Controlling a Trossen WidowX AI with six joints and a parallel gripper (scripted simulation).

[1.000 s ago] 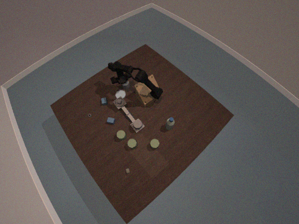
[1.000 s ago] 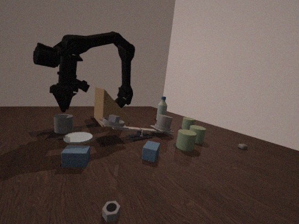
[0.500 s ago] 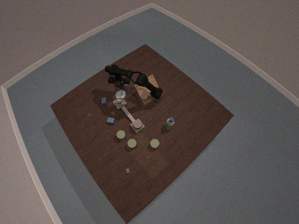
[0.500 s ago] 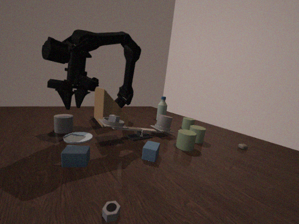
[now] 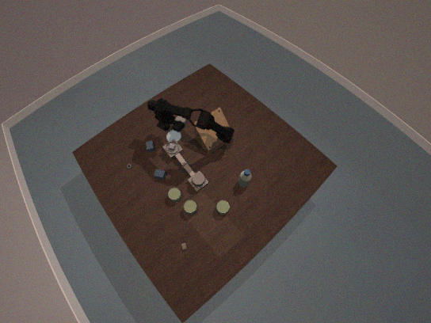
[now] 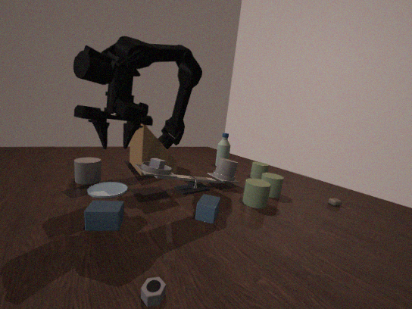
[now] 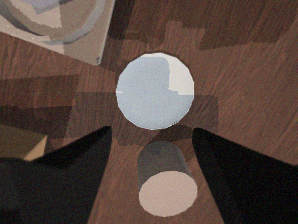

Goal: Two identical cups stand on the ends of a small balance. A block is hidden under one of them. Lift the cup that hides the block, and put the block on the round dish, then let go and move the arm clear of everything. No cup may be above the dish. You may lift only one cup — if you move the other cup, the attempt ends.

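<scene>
My gripper tip is now 8 cm short of the grey block, 8 cm to the right of it and 3 cm above it. The rest, counted from my gripper tip: round dish (2 cm to the right, 12 cm below); then grey nut (35 cm ahead, 7 cm to the right, 11 cm below); then grey cup (11 cm behind, 6 cm to the right, 8 cm below).
</scene>
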